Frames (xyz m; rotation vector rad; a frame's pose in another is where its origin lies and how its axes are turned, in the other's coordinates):
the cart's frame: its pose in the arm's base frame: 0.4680 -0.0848 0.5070 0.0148 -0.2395 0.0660
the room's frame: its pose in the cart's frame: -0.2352 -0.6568 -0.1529 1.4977 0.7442 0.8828
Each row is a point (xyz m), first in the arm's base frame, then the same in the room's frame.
Working: the arm's base frame: its pose in the room's frame: 0.4602 -0.3037 -0.6726 -1.3571 -0.6140 -1.0978

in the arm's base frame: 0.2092 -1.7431 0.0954
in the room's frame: -0.9668 -0.0307 0.3177
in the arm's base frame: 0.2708 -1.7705 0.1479
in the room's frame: -0.9532 0.0072 0.3930
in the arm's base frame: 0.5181 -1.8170 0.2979
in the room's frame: -0.8573 0.0927 0.6563
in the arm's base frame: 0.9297 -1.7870 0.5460
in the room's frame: -0.6033 0.2189 1.0454
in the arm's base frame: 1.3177 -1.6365 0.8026
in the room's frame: -0.2509 0.3431 1.3608
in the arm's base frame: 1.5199 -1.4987 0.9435
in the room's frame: -0.0133 0.4066 1.4994
